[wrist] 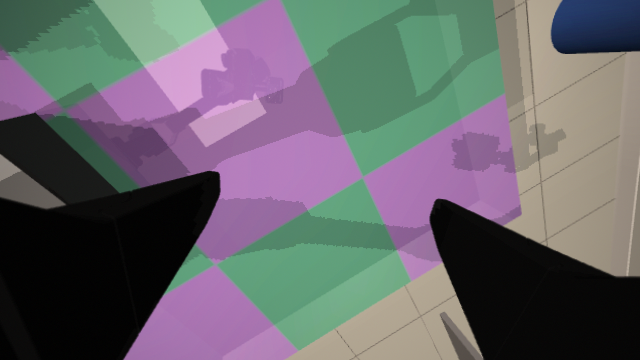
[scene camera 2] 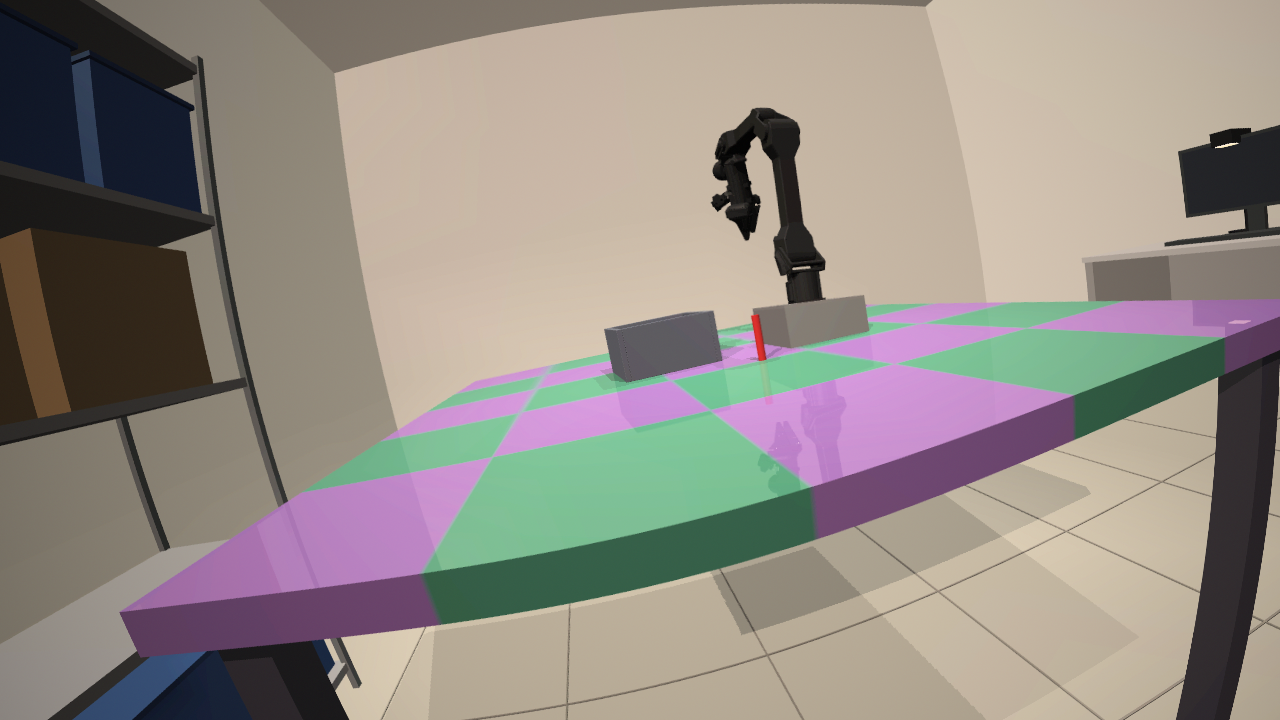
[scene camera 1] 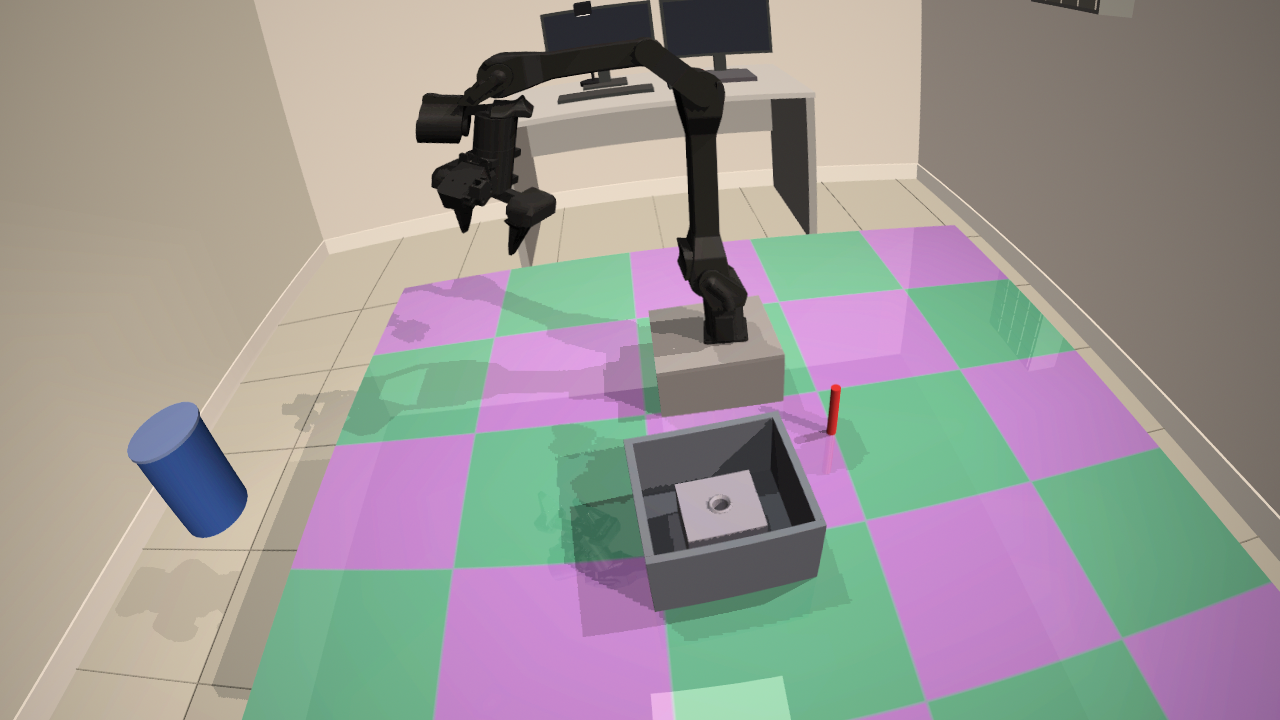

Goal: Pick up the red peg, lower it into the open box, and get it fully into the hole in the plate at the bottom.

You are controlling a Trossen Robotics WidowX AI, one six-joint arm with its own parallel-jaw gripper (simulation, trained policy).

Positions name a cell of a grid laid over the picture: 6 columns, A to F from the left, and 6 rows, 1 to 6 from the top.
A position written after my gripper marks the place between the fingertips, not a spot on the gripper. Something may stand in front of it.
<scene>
My gripper shows in the wrist view (D4), in scene camera 2 (D2) and in scene camera 1 (C3). A grey box shows in scene camera 2 (D3) and in scene camera 1 (D5); in the wrist view it is out of frame. A light grey plate shows in scene camera 1 (D5); in the wrist view it is out of frame, in scene camera 2 it is hidden by the grey box.
</scene>
